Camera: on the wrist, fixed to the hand. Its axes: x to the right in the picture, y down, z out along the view.
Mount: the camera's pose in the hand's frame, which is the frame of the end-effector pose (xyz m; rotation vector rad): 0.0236 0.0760 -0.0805 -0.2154 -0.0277 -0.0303
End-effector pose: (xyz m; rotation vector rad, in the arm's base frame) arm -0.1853 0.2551 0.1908 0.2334 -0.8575 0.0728
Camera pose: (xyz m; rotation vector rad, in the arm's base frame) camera -0.1222 0.3470 0.1711 0.0454 -0.8820 -0.0512
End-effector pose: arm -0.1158 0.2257 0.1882 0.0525 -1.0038 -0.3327
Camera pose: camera -0.0180 0.2820 0.1789 -0.1323 -0.9903 -0.4686
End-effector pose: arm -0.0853 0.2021 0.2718 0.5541 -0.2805 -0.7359
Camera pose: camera 0.0082 0.2621 0.2500 0.3448 -0.2156 -0.7927
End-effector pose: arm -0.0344 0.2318 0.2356 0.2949 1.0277 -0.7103
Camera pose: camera -0.0309 0.3221 0.1675 0.0828 1.0740 -0.6230
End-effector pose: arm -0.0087 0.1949 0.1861 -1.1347 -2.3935 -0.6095
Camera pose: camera 0.0528 0.2085 0.2802 -1.2019 -2.4171 -0.8849
